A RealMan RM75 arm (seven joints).
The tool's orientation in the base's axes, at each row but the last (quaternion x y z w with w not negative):
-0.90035, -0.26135, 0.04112, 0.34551
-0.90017, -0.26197, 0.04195, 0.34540
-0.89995, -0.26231, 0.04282, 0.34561
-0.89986, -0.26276, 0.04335, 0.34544
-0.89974, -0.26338, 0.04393, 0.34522
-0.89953, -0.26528, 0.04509, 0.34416
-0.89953, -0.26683, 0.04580, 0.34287
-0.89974, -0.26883, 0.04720, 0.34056
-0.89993, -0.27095, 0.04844, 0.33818
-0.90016, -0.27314, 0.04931, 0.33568
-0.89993, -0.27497, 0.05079, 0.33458
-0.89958, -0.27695, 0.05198, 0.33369
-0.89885, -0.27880, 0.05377, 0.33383
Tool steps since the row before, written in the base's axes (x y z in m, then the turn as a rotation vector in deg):
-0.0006, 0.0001, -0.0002, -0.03, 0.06, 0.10
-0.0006, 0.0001, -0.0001, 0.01, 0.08, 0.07
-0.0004, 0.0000, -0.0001, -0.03, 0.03, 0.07
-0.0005, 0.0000, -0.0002, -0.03, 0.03, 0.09
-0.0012, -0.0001, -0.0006, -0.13, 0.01, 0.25
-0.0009, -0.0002, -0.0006, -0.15, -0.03, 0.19
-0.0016, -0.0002, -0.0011, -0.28, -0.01, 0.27
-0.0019, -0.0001, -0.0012, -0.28, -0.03, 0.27
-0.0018, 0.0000, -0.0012, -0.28, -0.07, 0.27
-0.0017, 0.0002, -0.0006, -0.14, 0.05, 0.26
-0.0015, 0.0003, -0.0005, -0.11, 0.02, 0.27
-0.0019, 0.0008, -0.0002, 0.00, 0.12, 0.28
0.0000, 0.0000, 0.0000, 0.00, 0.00, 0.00
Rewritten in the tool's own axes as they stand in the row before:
-0.0005, -0.0002, 0.0004, 0.01, -0.12, -0.03
-0.0005, -0.0003, 0.0003, 0.06, -0.09, -0.01
-0.0004, -0.0001, 0.0002, 0.00, -0.08, -0.03
-0.0004, -0.0001, 0.0003, 0.00, -0.09, -0.04
-0.0011, -0.0001, 0.0007, -0.08, -0.22, -0.15
-0.0009, 0.0001, 0.0006, -0.12, -0.17, -0.12
-0.0016, 0.0001, 0.0011, -0.22, -0.29, -0.14
-0.0018, 0.0000, 0.0014, -0.23, -0.28, -0.15
-0.0016, -0.0001, 0.0014, -0.25, -0.26, -0.17
-0.0014, -0.0005, 0.0010, -0.07, -0.26, -0.13
-0.0012, -0.0006, 0.0010, -0.06, -0.23, -0.17
-0.0012, -0.0013, 0.0011, 0.09, -0.25, -0.15
0.0000, 0.0000, 0.0000, 0.00, 0.00, 0.00

